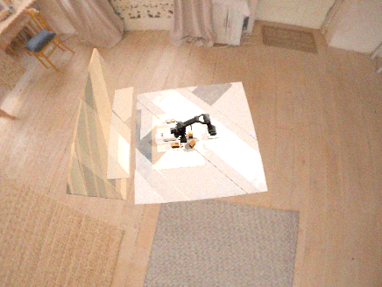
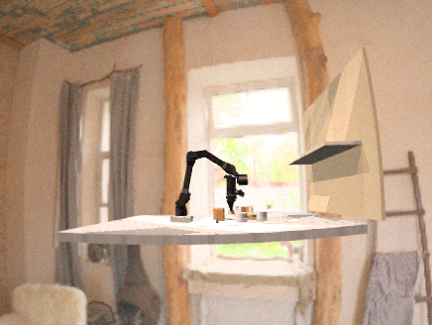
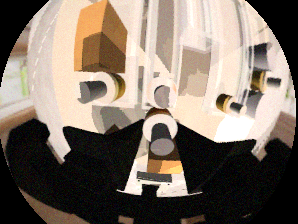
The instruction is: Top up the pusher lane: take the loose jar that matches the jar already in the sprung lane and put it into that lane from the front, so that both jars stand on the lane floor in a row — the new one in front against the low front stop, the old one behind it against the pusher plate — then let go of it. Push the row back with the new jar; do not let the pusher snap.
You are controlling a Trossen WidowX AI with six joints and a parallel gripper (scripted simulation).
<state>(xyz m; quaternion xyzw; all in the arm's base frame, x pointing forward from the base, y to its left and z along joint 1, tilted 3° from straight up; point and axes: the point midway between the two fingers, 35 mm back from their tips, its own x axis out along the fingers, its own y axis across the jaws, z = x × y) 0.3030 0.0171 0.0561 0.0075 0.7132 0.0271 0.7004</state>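
The brown block lies 100 mm ahead of my gripper tip, 80 mm to the left of it and 10 mm below it. The rest, counted from my gripper tip: tall panel 650 mm ahead, 350 mm above, 10 mm to the right; then shelf 540 mm ahead, 320 mm above, 10 mm to the right.
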